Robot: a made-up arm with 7 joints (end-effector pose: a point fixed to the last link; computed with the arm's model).
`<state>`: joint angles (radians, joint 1 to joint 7).
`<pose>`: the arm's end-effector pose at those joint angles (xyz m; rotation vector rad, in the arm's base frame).
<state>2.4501 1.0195 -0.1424 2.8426 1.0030 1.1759 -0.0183</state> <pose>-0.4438 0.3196 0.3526 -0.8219 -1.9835 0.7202</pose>
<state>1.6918 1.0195 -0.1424 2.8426 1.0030 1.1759 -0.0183</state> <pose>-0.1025 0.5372 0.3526 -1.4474 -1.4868 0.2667</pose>
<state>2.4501 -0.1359 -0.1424 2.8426 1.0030 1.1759 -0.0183</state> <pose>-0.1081 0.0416 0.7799 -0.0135 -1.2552 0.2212</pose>
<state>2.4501 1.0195 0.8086 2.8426 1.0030 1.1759 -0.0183</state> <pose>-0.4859 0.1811 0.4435 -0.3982 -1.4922 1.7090</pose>
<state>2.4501 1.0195 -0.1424 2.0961 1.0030 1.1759 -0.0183</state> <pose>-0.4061 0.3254 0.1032 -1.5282 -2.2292 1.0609</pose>
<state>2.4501 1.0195 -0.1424 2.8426 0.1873 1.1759 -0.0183</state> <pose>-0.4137 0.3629 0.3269 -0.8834 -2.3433 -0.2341</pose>
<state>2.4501 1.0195 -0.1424 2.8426 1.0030 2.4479 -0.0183</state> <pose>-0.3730 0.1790 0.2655 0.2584 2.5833 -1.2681</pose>
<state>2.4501 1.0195 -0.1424 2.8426 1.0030 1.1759 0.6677</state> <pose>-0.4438 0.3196 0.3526 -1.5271 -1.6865 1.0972</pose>
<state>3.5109 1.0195 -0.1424 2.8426 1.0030 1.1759 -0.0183</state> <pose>-0.4956 -0.2314 0.3526 0.3255 -2.3509 1.2806</pose>
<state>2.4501 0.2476 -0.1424 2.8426 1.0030 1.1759 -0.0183</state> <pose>-0.2599 0.1673 0.6990 -0.2649 -1.5150 0.3821</pose>
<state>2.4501 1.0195 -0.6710 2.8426 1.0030 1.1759 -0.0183</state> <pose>-0.3792 0.3924 0.3580 -0.9994 -2.1068 0.0946</pose>
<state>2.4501 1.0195 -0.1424 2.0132 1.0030 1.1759 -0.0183</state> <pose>-0.3940 0.3180 0.0783 -1.6126 -2.2460 1.0992</pose>
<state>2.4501 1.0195 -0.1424 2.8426 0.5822 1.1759 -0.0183</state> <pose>-0.4311 0.3408 0.3341 -0.8674 -2.2014 0.2455</pose>
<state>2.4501 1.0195 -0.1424 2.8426 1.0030 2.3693 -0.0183</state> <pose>-0.3828 0.1856 0.2672 0.3140 2.6495 -1.2807</pose>
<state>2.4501 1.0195 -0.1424 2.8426 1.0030 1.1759 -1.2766</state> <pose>-0.4438 0.3196 0.3526 0.4834 -2.0071 -0.0410</pose>
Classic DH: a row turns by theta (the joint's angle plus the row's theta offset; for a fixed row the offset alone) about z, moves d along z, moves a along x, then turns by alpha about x. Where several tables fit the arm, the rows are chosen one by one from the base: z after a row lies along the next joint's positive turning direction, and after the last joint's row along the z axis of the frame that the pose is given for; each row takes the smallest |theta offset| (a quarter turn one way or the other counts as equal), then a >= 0, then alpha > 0; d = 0 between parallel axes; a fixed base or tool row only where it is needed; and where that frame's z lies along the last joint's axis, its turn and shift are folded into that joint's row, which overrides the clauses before.
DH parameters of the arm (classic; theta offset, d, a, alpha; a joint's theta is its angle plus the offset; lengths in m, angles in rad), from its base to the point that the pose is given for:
joint 1: 0 0.2319 0 -1.5708
joint 2: 0 0 0 1.5708
joint 3: 0 0.195 0.0822 1.5708
joint 4: 0 0 0.0484 1.5708
joint 5: 0 0.2138 0 1.5708
joint 6: 0 0 0.0934 -1.5708
joint 7: 0 0.1192 0 0

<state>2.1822 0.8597 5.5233 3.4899 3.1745 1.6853 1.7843</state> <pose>-0.2286 0.1100 0.6030 0.6592 1.5459 -1.9590</pose>
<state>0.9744 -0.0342 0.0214 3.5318 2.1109 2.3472 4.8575</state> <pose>-0.1739 -0.0306 0.5571 1.9499 -2.0136 -0.9167</pose>
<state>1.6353 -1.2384 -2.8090 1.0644 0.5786 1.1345 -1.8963</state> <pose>0.1686 -0.1204 -0.0928 -1.7510 -0.0676 -0.6908</pose>
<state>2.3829 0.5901 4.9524 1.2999 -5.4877 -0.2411 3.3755</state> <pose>0.1840 0.4069 0.4224 -0.3605 1.7383 0.9001</pose>
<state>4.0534 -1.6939 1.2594 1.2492 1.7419 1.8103 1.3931</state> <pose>0.4147 -0.1031 0.1935 -1.2059 2.7250 -0.0904</pose>
